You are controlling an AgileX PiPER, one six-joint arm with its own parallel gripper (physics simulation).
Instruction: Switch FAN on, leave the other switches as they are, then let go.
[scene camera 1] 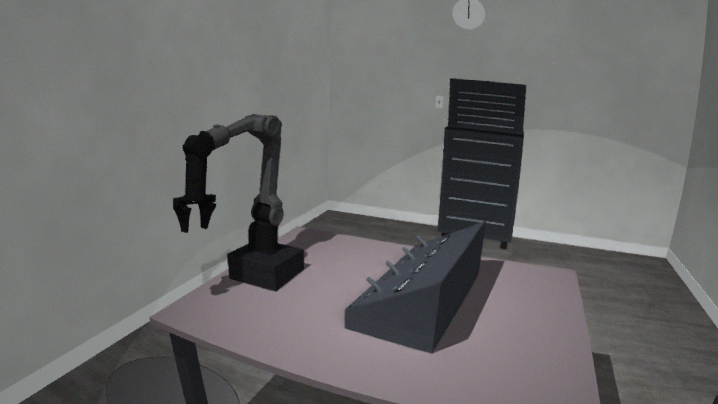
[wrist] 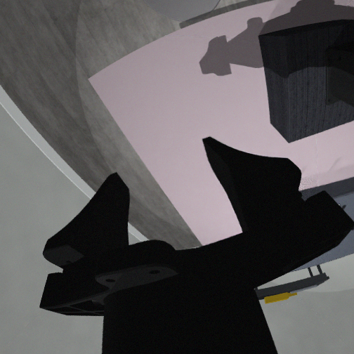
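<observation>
A dark grey sloped switch panel [scene camera 1: 401, 314] stands on the table, with several lever switches [scene camera 1: 393, 268] in a row on its sloping face. The levers all lean a similar way. The labels are too small to read, so I cannot tell which lever is FAN. Part of the panel [wrist: 332, 252] shows at the right edge in the wrist view. My gripper [scene camera 1: 194, 230] [wrist: 162, 165] is open and empty, pointing down, high up and well to the left of the panel in the scene view. It touches no switch.
The arm's dark base block [scene camera 1: 266, 268] [wrist: 300, 85] stands on the pink table [scene camera 1: 301, 321] [wrist: 145, 100], between the gripper and the panel. A tall dark drawer cabinet [scene camera 1: 479, 170] stands by the far wall. A round disc [scene camera 1: 170, 384] lies below the table's near left edge.
</observation>
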